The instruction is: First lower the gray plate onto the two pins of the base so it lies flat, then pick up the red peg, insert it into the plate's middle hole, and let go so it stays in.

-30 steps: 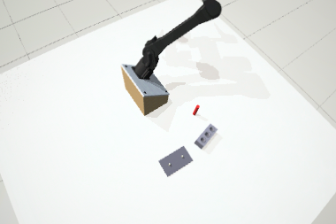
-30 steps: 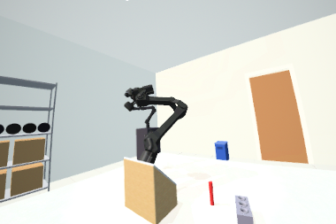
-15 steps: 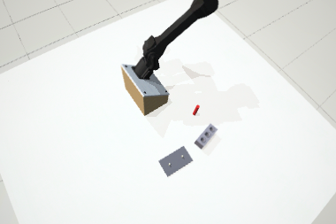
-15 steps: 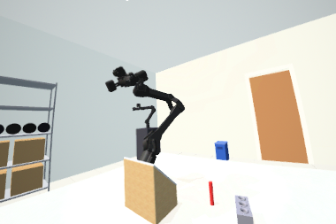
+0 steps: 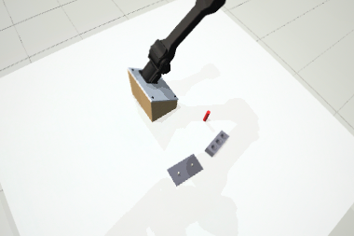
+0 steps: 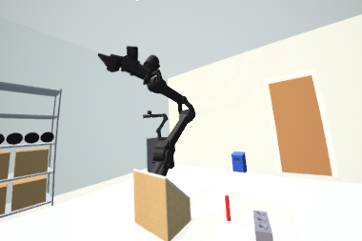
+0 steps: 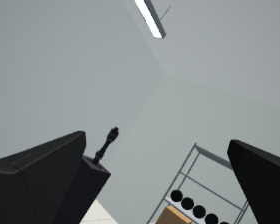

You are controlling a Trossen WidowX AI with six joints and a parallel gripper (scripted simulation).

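The gray plate lies 470 mm ahead of my gripper tip, 260 mm to the left of it and 610 mm below it. From my gripper tip the other things lie so: red peg (360 mm ahead, 280 mm to the left, 610 mm below); flat gray base (480 mm ahead, 100 mm to the left, 640 mm below).
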